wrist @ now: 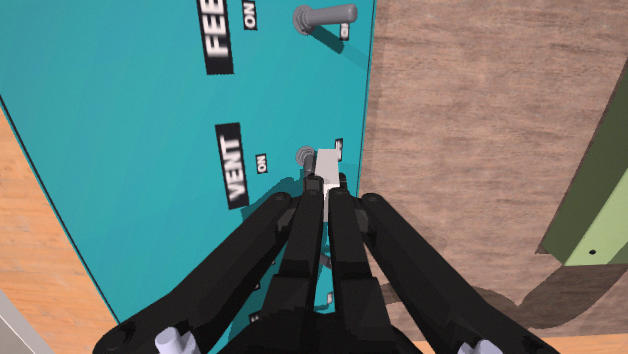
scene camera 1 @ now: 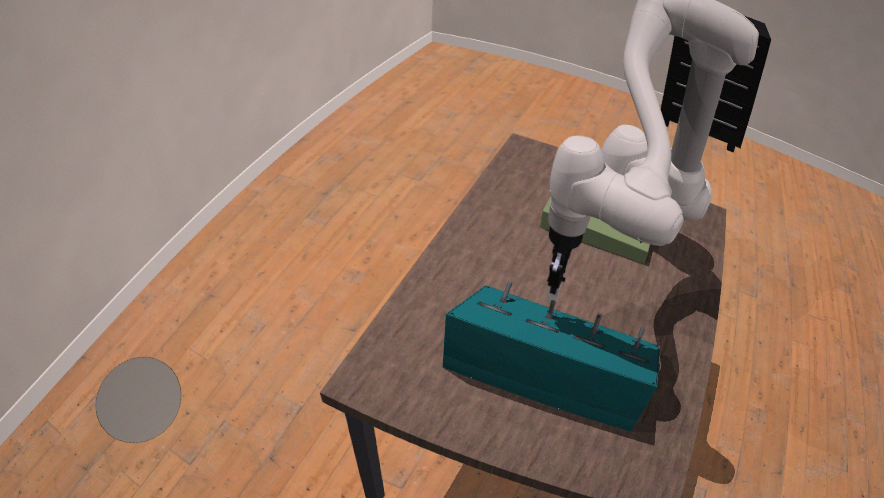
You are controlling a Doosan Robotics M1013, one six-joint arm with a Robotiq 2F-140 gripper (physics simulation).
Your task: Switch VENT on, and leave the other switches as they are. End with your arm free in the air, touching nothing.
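Frame: origin at the arm's base, x ahead, y left, z up, level; metres.
Where they show: gripper, fingertip midpoint: [wrist: 327, 163] [scene camera 1: 551, 299].
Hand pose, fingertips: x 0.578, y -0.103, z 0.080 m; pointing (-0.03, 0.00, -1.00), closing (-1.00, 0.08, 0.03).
Observation:
Each offset is from my fingertips to the top centre of the thing. Level surfaces: height alone.
A teal switch box [scene camera 1: 544, 364] [wrist: 125, 125] stands on the table with several grey levers on top. The VENT label @[0.084 m ahead, 0.001 m right, 0.003 m up] [wrist: 231, 165] lies left of its lever @[0.016 m ahead, 0.006 m left, 0.011 m up] [wrist: 308, 162] [scene camera 1: 550, 310] in the wrist view. That lever points down the wrist view, clearly toward neither ON nor OFF; its tip is partly hidden by the gripper. My gripper [scene camera 1: 553, 295] [wrist: 327, 163] is shut and empty, its pale fingertip close beside the lever on the OFF side; contact cannot be told. The neighbouring lever @[0.009 m back, 0.112 m right, 0.002 m down] [wrist: 330, 16] [scene camera 1: 507, 291], by a cut-off "FEE" label @[0.072 m ahead, 0.121 m right, 0.003 m up] [wrist: 217, 35], leans toward OFF.
Two more levers [scene camera 1: 596, 324] [scene camera 1: 639, 338] stand right of VENT in the scene view. A green block [scene camera 1: 618, 244] [wrist: 600, 230] lies behind the box on the brown table @[0.134 m down] [scene camera 1: 395, 371] [wrist: 475, 100]. A black cabinet [scene camera 1: 757, 68] stands behind the arm. A grey disc [scene camera 1: 138, 399] shows at left.

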